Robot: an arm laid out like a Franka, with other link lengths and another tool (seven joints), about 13 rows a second.
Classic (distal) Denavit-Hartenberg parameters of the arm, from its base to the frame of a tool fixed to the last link. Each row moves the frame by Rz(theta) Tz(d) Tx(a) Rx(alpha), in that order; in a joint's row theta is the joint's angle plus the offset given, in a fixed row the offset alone. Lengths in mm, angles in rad.
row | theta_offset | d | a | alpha
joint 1 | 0.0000 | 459.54 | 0.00 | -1.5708
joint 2 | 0.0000 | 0.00 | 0.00 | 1.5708
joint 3 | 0.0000 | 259.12 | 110.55 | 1.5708
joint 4 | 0.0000 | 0.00 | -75.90 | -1.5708
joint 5 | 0.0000 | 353.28 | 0.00 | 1.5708
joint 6 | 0.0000 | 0.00 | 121.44 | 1.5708
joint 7 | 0.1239 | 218.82 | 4.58 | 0.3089
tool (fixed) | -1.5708 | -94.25 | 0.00 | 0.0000
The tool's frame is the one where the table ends.
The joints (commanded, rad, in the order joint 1, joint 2, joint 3, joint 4, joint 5, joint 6, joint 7), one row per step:
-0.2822, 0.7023, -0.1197, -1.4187, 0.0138, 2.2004, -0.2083
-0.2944, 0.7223, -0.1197, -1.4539, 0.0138, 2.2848, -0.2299
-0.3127, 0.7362, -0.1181, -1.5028, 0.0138, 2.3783, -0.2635
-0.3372, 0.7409, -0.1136, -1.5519, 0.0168, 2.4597, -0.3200
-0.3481, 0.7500, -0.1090, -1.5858, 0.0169, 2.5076, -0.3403
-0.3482, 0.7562, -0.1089, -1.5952, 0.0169, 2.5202, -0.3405
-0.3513, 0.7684, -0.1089, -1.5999, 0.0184, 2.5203, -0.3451
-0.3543, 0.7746, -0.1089, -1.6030, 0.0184, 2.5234, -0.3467
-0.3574, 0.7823, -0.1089, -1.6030, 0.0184, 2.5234, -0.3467
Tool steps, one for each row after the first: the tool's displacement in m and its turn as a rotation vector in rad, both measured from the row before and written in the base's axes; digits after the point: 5 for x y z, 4 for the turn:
-0.00447, -0.00852, -0.01937, -0.0145, -0.0241, 0.0121
-0.00867, -0.01072, -0.01965, -0.0156, -0.0241, 0.0186
-0.01067, -0.01231, -0.01439, -0.0137, -0.0199, 0.0342
-0.00783, -0.00260, -0.01514, -0.0028, -0.0024, 0.0128
-0.00247, 0.00079, -0.00679, 0.0007, 0.0030, 0.0003
-0.00446, -0.00077, -0.01075, 0.0065, 0.0157, 0.0000
-0.00270, -0.00128, -0.00529, 0.0019, 0.0060, -0.0015
-0.00250, -0.00140, -0.00541, 0.0027, 0.0072, -0.0031

